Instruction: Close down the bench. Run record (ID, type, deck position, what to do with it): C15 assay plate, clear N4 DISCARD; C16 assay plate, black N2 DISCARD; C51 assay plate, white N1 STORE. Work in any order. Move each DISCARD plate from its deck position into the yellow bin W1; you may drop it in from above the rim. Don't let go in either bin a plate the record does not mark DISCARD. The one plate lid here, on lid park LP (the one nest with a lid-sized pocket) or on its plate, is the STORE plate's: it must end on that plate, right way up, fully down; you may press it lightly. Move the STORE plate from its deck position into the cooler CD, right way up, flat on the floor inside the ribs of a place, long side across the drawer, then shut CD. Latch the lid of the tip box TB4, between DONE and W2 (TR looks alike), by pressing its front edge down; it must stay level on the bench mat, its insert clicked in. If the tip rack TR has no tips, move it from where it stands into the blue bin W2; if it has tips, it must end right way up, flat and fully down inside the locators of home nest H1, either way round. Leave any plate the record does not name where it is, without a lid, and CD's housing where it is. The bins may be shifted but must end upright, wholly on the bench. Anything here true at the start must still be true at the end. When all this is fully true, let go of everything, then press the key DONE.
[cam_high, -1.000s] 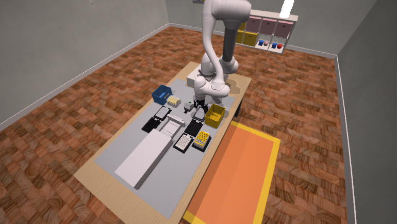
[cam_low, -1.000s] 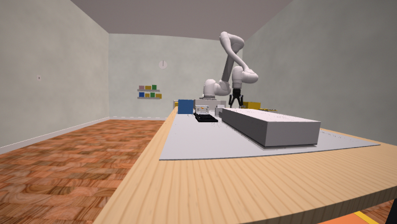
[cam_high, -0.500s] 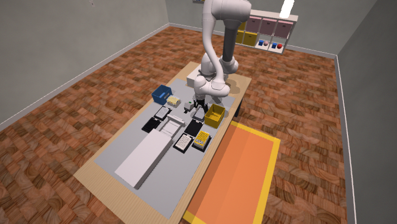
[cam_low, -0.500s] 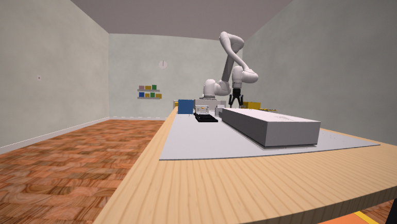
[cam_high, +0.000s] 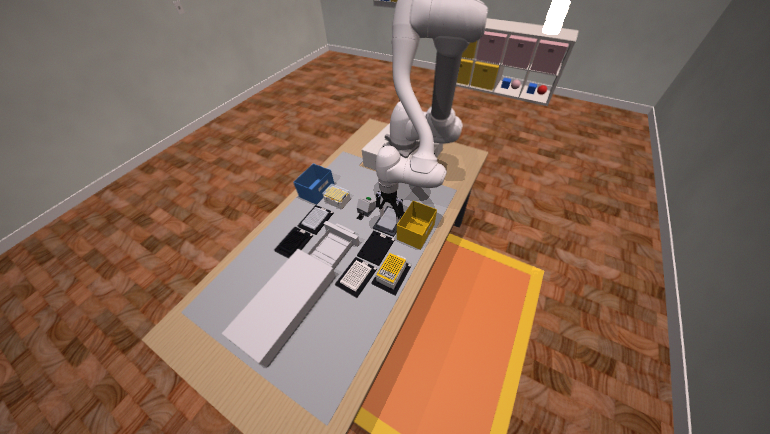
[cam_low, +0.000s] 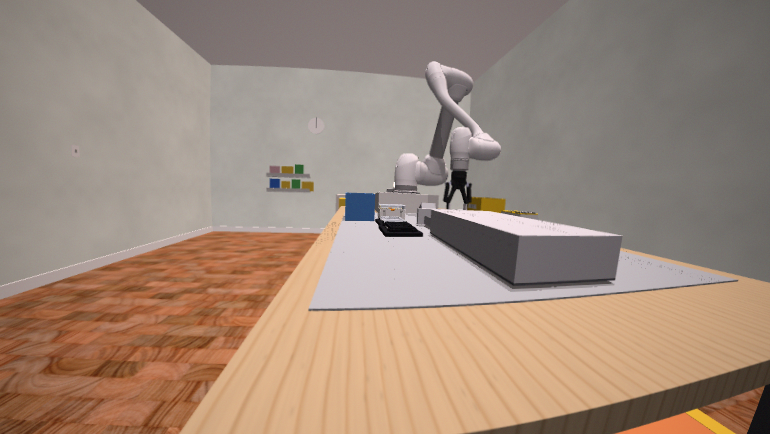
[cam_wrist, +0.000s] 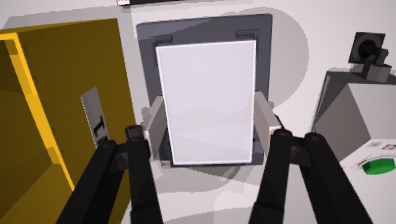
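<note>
The grey lid park lies 40 mm below my hand. Round my hand: plate lid: 20 mm below; then yellow bin W1: 150 mm to the left, 30 mm behind, 10 mm below; then done key: 160 mm to the right, 20 mm behind, 20 mm above.
</note>
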